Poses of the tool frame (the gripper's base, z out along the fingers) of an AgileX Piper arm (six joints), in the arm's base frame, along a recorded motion.
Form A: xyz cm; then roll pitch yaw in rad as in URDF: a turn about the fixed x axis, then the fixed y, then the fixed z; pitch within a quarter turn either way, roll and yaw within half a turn.
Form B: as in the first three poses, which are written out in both.
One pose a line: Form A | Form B
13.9 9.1 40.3 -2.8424 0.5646 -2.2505 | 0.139 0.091 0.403 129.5 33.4 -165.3
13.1 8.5 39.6 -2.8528 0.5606 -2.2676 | 0.131 0.085 0.396 130.4 33.1 -165.6
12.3 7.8 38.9 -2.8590 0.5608 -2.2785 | 0.123 0.078 0.389 131.0 33.0 -165.7
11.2 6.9 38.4 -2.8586 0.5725 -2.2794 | 0.112 0.069 0.384 130.9 33.4 -165.2
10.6 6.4 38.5 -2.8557 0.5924 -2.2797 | 0.106 0.064 0.385 130.8 34.3 -164.3
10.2 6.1 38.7 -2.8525 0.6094 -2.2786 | 0.102 0.061 0.387 130.6 35.0 -163.6
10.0 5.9 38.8 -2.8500 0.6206 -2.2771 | 0.100 0.059 0.388 130.4 35.5 -163.1
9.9 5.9 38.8 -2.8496 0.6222 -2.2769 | 0.099 0.059 0.388 130.4 35.5 -163.0
